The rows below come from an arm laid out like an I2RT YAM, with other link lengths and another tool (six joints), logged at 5 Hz.
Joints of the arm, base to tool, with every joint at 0 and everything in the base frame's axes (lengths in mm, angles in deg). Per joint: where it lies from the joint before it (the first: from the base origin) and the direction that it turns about. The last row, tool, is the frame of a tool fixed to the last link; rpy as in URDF.
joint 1: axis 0 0 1 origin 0 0 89.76
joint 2: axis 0 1 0 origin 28 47.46 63.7
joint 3: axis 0 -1 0 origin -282.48 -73.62 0
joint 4: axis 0 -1 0 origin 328.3 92.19 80.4
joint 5: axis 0 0 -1 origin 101.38 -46.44 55.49
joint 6: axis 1 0 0 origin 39.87 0 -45.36
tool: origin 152 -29 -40 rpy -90.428 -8.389 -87.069
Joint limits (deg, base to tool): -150..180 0..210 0..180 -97..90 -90..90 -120..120
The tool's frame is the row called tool.
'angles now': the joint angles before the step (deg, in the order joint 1, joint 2, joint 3, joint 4, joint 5, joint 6). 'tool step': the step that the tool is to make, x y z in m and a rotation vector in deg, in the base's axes. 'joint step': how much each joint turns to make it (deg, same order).
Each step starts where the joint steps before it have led.
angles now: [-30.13, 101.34, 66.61, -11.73, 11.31, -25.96]
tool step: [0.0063, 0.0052, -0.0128, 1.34, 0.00, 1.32]
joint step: [0.26, 1.39, 0.00, 0.72, -1.57, 0.03]
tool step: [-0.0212, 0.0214, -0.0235, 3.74, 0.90, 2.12]
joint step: [-0.42, -3.10, -5.84, 0.09, -3.77, -0.05]
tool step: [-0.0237, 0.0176, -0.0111, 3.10, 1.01, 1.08]
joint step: [-0.63, -3.84, -4.61, -1.68, -2.75, 0.03]
